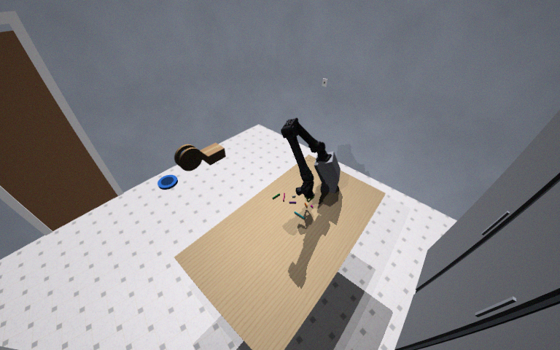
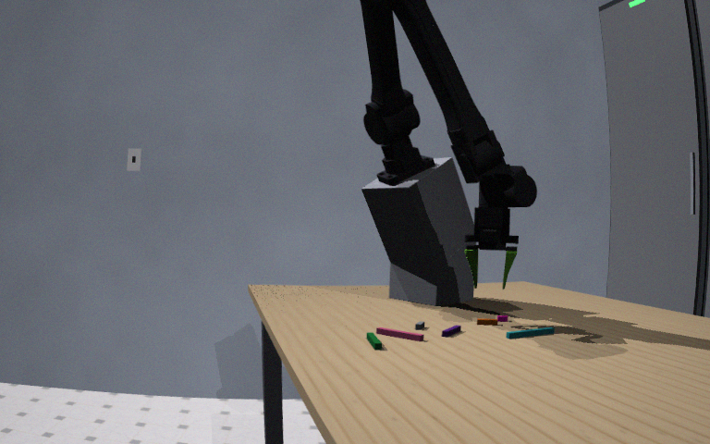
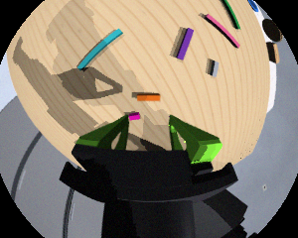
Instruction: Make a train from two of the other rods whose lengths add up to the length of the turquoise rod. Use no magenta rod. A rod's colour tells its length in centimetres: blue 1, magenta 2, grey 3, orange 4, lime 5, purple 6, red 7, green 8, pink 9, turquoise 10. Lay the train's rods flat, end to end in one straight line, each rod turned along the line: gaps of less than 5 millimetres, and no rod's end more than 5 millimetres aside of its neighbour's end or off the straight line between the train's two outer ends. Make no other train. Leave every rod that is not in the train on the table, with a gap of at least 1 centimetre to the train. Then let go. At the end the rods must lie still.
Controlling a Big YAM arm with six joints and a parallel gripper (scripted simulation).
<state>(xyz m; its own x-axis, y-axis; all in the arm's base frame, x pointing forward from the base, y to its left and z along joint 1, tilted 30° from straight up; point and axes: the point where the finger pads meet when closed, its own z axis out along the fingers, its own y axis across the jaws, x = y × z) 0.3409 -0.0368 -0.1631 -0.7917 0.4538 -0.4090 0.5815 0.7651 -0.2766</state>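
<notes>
The orange rod is 70 mm below my hand. From my hand the other things lie so: purple rod (50 mm ahead, 110 mm to the right, 70 mm below); then magenta rod (20 mm behind, 50 mm to the left, 70 mm below); then turquoise rod (130 mm ahead, 10 mm to the left, 70 mm below).
</notes>
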